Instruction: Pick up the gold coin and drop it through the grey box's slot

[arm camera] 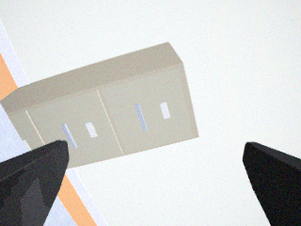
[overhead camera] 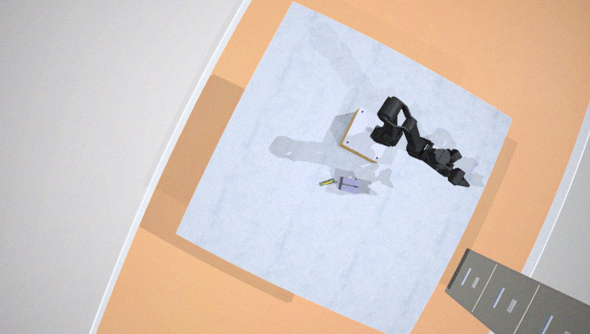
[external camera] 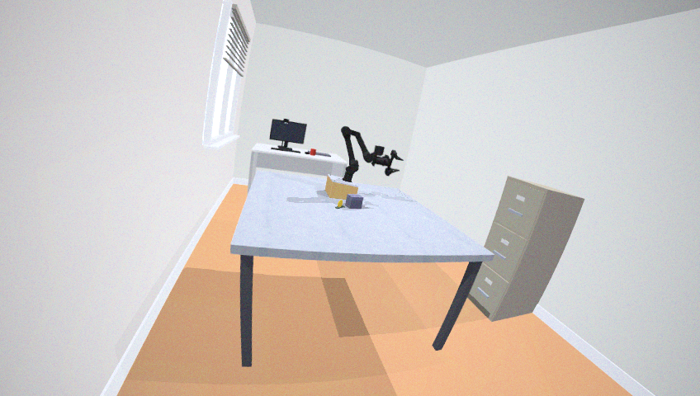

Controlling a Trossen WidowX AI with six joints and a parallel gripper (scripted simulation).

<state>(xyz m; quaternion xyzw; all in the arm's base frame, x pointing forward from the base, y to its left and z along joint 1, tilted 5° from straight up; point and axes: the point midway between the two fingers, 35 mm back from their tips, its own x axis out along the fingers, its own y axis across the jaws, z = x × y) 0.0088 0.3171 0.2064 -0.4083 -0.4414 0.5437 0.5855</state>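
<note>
Now: the thin gold coin 440 mm to the right of my gripper tip, 290 mm ahead of it and 260 mm below it.
</note>
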